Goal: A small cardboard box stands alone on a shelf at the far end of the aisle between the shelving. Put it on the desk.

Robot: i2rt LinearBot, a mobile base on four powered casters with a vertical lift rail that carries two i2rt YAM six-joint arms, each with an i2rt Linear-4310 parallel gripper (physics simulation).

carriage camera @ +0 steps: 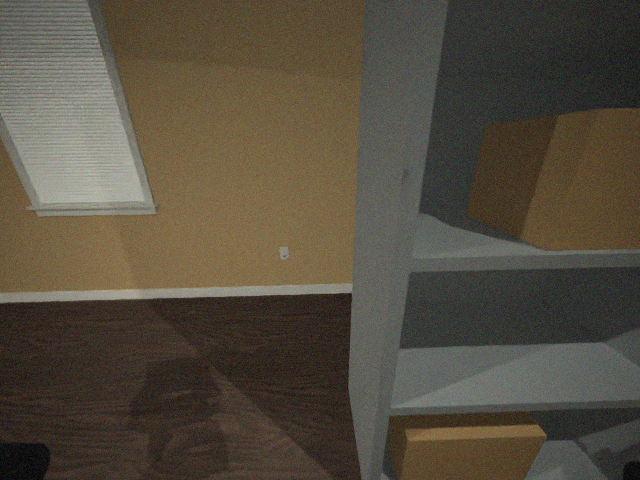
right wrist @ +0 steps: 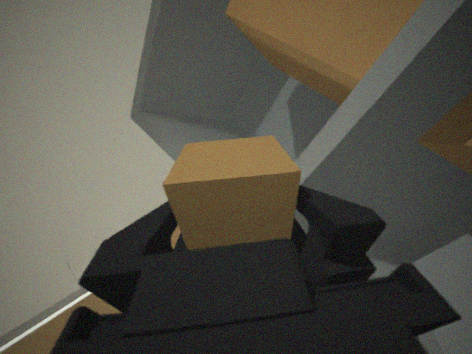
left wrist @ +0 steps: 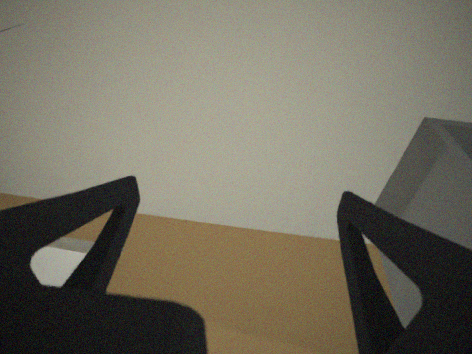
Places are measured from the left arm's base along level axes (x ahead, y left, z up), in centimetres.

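Where they show: left gripper, fingertip midpoint: point(left wrist: 236, 195).
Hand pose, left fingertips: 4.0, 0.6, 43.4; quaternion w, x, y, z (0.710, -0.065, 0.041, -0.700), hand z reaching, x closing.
Note:
Each offset is from my left fingertips to the top centre of the thing, as dx, dy, dz. Level surfaces: height alone.
The small cardboard box @(+11.6, -66.6, +27.7) point(right wrist: 234, 207) is held between the fingers of my right gripper point(right wrist: 233, 183), in the middle of the right wrist view. Its top and one side show; its lower part is hidden behind the gripper body. The right gripper is shut on it. My left gripper point(left wrist: 236, 195) is open wide in the left wrist view, with wall and ceiling behind it and no object between its fingers. The desk does not show in these views.
A grey shelving unit point(carriage camera: 382, 206) point(left wrist: 407, 185) point(right wrist: 182, 65) stands close on the right. A large cardboard box point(carriage camera: 589, 180) point(right wrist: 320, 35) is on an upper shelf and another box @(+48.5, -80.9, -87.6) point(carriage camera: 470, 449) is lower down. A tan wall point(carriage camera: 232, 155) with a window point(carriage camera: 77, 118) is beyond the dark wooden floor @(dz -122.3) point(carriage camera: 180, 387).

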